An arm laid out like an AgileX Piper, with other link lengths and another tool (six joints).
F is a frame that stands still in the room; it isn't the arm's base.
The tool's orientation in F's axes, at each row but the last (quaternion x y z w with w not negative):
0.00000 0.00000 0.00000 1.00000
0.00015 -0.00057 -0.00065 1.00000
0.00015 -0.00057 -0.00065 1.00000
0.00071 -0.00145 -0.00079 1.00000
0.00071 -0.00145 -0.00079 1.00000
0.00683 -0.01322 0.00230 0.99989
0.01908 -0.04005 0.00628 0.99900
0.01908 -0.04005 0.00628 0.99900
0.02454 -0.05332 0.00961 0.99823
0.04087 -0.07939 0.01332 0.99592
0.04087 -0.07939 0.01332 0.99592
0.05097 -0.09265 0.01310 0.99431
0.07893 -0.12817 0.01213 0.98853
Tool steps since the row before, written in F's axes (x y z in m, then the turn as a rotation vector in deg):
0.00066 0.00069 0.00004 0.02 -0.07 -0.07
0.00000 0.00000 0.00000 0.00 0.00 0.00
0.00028 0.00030 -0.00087 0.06 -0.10 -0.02
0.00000 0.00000 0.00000 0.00 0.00 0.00
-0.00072 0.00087 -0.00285 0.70 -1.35 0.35
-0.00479 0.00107 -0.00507 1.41 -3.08 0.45
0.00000 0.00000 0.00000 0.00 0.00 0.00
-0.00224 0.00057 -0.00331 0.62 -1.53 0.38
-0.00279 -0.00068 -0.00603 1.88 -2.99 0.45
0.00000 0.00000 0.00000 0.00 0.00 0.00
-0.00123 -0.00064 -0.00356 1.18 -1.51 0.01
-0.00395 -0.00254 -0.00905 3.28 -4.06 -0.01
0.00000 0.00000 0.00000 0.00 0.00 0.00
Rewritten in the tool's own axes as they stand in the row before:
0.00066 0.00069 0.00004 0.02 -0.07 -0.07
0.00000 0.00000 0.00000 0.00 0.00 0.00
0.00028 0.00030 -0.00087 0.06 -0.10 -0.02
0.00000 0.00000 0.00000 0.00 0.00 0.00
-0.00073 0.00086 -0.00285 0.70 -1.35 0.35
-0.00492 0.00102 -0.00496 1.41 -3.08 0.45
0.00000 0.00000 0.00000 0.00 0.00 0.00
-0.00249 0.00048 -0.00314 0.63 -1.52 0.39
-0.00343 -0.00091 -0.00566 1.87 -3.01 0.40
0.00000 0.00000 0.00000 0.00 0.00 0.00
-0.00179 -0.00088 -0.00326 1.14 -1.54 -0.05
-0.00560 -0.00328 -0.00786 3.15 -4.15 -0.19
0.00000 0.00000 0.00000 0.00 0.00 0.00

